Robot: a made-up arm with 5 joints.
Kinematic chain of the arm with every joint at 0, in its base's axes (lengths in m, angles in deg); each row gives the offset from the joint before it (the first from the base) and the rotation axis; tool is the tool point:
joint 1: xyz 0 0 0.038 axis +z
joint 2: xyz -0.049 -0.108 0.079 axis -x
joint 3: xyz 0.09 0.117 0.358 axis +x
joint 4: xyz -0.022 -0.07 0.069 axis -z
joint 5: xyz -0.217 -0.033 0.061 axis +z
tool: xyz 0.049 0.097 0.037
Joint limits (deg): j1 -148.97..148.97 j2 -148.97..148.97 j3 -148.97..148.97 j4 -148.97..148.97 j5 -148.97..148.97
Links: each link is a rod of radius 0.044 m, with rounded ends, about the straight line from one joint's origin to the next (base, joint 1, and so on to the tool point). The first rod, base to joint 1, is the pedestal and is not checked.
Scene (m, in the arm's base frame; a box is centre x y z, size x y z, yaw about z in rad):
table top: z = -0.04
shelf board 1: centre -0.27 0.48 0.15 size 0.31 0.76 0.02 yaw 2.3
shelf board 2: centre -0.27 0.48 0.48 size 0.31 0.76 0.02 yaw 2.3
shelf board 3: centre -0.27 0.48 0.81 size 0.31 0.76 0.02 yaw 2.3
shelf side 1: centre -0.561 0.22 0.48 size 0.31 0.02 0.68 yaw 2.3
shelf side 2: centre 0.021 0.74 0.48 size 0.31 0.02 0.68 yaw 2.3
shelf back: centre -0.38 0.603 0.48 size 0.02 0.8 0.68 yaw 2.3
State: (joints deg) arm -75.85 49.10 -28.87 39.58 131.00
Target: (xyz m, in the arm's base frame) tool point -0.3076 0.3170 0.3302
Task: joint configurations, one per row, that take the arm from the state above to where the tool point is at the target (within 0.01 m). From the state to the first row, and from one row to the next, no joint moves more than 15 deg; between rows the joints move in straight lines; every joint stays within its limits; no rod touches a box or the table.
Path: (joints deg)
1: -62.25 45.75 -32.41 39.17 131.06
2: -48.65 42.39 -35.94 38.77 131.13
3: -35.05 39.04 -39.48 38.36 131.19
4: -21.45 35.68 -43.01 37.95 131.25
5: -7.85 32.33 -46.55 37.55 131.32
6: 5.75 28.97 -50.08 37.14 131.38

